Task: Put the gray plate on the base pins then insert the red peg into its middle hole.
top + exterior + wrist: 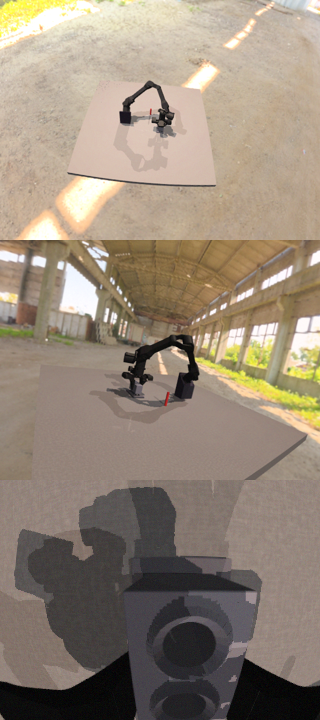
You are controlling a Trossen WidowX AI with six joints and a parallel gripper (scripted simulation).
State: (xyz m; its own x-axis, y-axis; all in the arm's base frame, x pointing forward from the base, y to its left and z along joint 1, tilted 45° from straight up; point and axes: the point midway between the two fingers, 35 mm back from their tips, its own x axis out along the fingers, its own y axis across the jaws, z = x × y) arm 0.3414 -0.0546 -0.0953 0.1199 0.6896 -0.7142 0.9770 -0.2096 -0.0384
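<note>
Now: the gray plate 3 cm above my gripper tip. From my gripper tip the other things lie so: red peg 19 cm to the left, 8 cm behind, 1 cm above; base 2 cm below.
</note>
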